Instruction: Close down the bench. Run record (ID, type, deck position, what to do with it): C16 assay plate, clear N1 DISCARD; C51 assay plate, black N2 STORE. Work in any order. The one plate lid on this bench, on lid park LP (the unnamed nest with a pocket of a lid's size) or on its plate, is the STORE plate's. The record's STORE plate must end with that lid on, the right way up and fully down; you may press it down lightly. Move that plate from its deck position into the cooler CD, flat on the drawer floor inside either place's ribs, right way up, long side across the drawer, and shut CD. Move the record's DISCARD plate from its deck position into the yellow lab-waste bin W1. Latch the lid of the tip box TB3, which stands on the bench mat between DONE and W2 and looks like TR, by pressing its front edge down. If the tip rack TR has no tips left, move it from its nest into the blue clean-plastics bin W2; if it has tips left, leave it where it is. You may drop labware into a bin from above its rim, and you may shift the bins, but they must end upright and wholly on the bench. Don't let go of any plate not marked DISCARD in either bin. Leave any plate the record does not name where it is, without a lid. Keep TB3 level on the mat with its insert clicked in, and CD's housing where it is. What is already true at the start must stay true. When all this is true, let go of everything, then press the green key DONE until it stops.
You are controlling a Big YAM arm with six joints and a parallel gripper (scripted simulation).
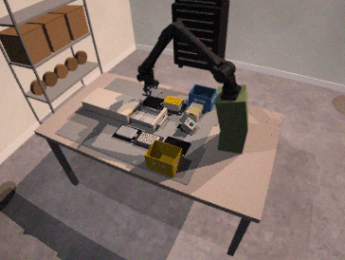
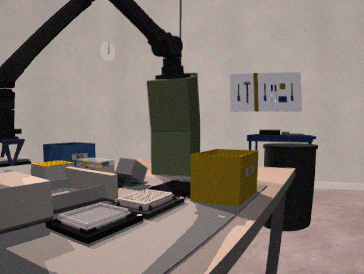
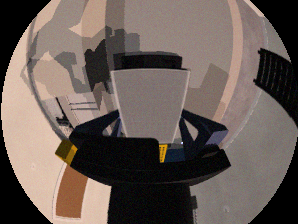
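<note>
The cooler drawer is 60 mm behind my hand, 190 mm to the left of it and 70 mm below it. Round my hand: black plate: right at my hand; then black nest N2: 90 mm below; then clear plate lid: right at my hand.
</note>
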